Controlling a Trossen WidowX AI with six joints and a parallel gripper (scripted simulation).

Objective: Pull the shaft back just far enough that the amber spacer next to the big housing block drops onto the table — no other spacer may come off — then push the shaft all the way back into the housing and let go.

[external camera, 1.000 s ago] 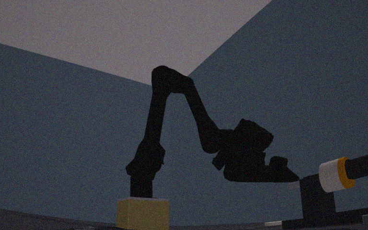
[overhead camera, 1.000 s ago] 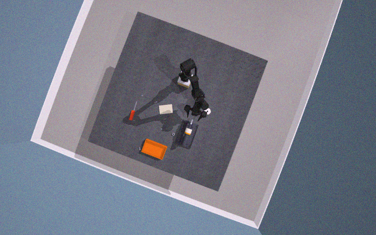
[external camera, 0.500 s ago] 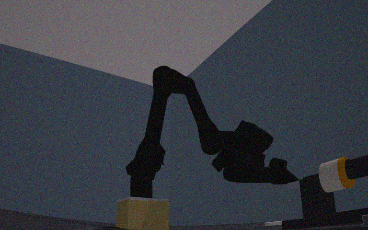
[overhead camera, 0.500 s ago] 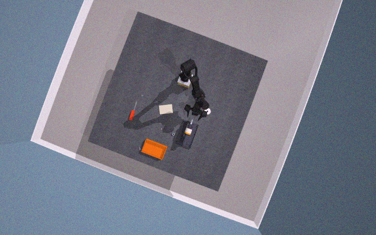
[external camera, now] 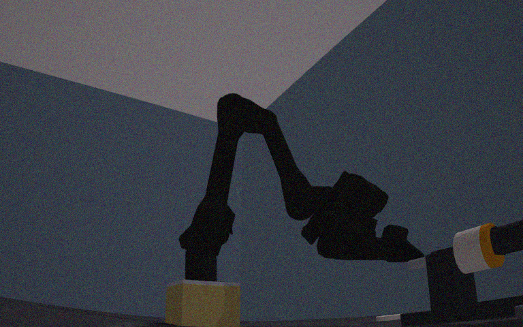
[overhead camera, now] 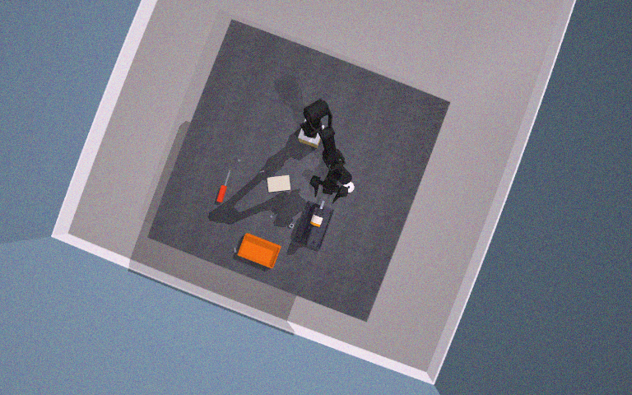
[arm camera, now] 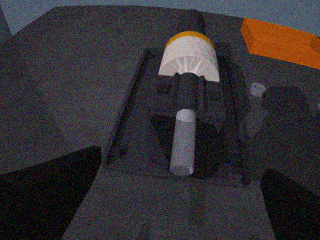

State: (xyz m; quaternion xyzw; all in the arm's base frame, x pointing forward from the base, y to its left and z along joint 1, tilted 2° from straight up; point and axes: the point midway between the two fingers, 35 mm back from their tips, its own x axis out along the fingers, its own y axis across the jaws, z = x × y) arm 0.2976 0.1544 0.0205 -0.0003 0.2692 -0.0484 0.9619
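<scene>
Right now the pale grey shaft is 110 mm ahead of my gripper tip, 10 mm to the right of it and 10 mm below it. Round my gripper tip: dark support block 150 mm ahead, 10 mm to the right, 40 mm below; white ring 100 mm behind, 120 mm to the left, 90 mm below; amber spacer 130 mm ahead, 10 mm to the right, 10 mm below.
</scene>
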